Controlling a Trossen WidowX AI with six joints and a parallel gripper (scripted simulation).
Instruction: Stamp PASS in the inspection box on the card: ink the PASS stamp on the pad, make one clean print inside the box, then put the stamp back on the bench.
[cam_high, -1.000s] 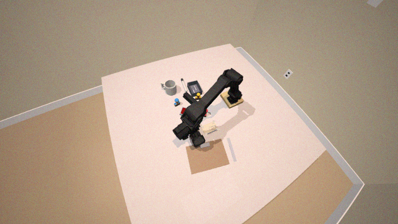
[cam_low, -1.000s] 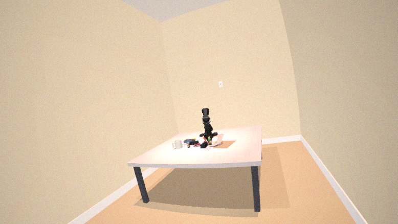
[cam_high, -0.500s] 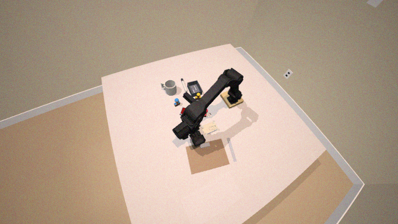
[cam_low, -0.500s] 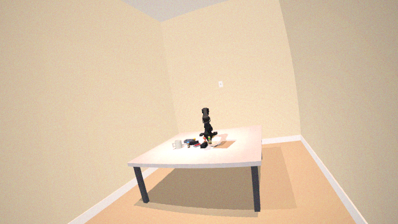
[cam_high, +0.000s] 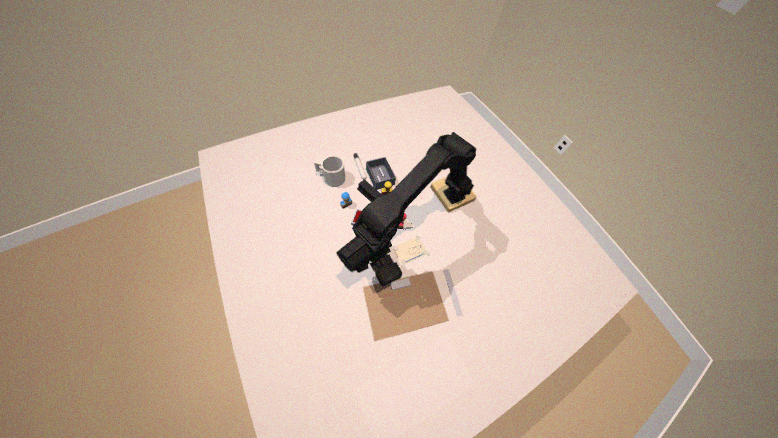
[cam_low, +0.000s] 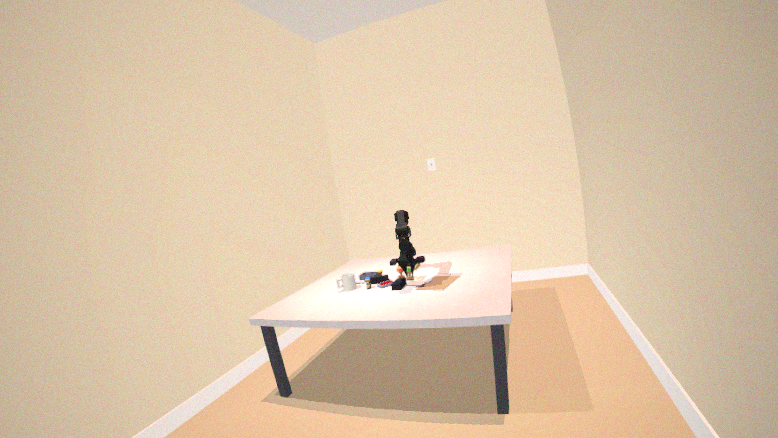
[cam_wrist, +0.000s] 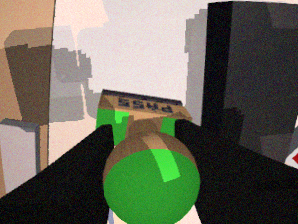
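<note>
Now: gripper tip 4 cm past the red ink pad, 17 cm to the left of it and 5 cm above it. Also, from my gripper tip: black box: 7 cm to the right, 4 cm below; cream card: 13 cm behind, 6 cm below; red-knobbed stamp: 15 cm behind, 11 cm to the right, 4 cm below.
</note>
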